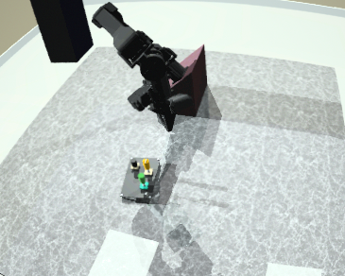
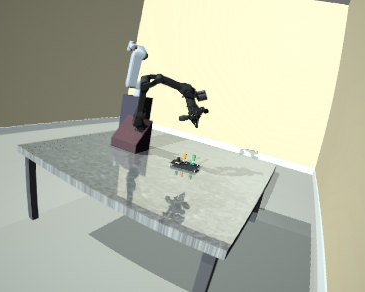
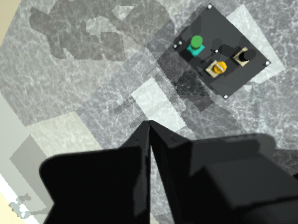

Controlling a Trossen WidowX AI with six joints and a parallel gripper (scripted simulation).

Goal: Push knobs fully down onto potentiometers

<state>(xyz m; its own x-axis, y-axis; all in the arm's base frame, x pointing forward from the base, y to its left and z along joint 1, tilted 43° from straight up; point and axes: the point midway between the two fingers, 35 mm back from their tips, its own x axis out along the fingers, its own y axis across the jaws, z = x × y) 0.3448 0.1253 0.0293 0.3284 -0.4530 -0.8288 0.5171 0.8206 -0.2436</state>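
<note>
Right now my gripper tip is 160 mm above the yellow knob and 100 mm to the left of it. Also, from my gripper tip: green knob: 160 mm below, 90 mm to the right, 50 mm ahead.
</note>
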